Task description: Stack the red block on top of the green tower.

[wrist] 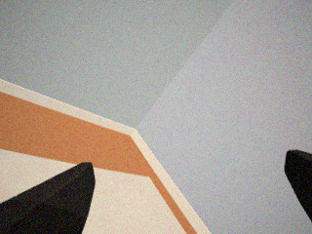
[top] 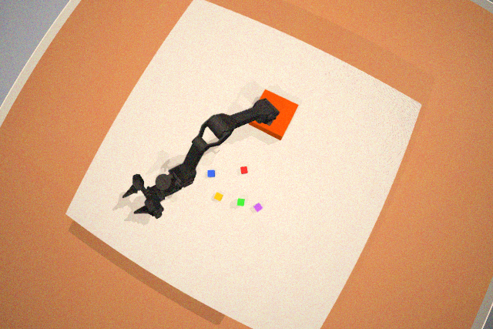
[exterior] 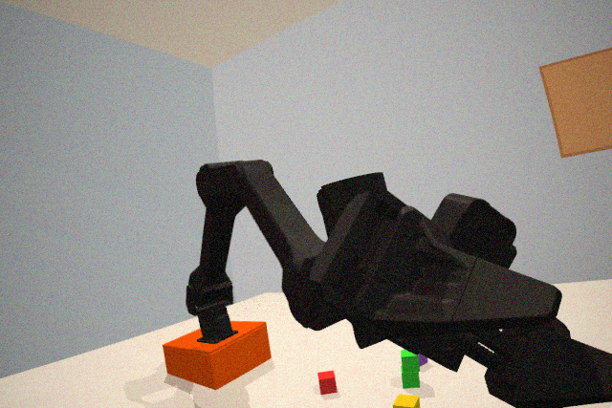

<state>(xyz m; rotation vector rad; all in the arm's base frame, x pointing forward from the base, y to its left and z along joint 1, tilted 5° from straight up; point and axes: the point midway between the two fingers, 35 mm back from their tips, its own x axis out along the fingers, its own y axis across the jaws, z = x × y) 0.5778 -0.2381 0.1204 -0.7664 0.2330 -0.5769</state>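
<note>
Now: the red block 360 mm behind my gripper tip, 290 mm to the left of it and 210 mm below it. The rest, counted from my gripper tip: green block (230 mm behind, 350 mm to the left, 180 mm below); yellow block (200 mm behind, 250 mm to the left, 210 mm below); blue block (270 mm behind, 180 mm to the left, 210 mm below).
</note>
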